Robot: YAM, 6 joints.
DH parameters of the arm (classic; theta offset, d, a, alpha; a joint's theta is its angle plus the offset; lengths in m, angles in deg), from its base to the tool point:
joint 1: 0 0.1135 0.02 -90
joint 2: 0 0 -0.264 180
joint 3: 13.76 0 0.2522 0
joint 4: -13.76 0 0.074 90
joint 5: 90 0 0 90
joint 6: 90 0.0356 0 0
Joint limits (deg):
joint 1: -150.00..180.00
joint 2: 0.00..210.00
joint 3: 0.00..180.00
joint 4: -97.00..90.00
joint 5: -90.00..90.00
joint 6: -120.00..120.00
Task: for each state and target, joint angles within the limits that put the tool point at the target. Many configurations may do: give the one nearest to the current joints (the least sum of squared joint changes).
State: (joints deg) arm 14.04 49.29 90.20 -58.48 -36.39 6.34
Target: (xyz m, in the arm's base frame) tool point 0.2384 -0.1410 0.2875
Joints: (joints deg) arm -34.21 82.20 70.59 -55.86 -29.29 6.34
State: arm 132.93 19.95 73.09 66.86 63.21 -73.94
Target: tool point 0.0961 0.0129 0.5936
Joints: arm 168.42 40.86 89.17 61.26 63.76 -73.94
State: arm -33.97 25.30 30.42 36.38 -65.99 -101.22
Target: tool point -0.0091 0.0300 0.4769
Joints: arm -19.29 20.18 51.38 40.64 -45.31 -101.22
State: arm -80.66 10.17 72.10 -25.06 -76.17 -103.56
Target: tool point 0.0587 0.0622 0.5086
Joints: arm -109.42 23.48 81.40 -19.94 -76.89 -103.56
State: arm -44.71 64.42 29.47 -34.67 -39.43 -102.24
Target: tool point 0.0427 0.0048 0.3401
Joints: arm -32.44 14.70 47.23 -46.04 -49.21 -102.24
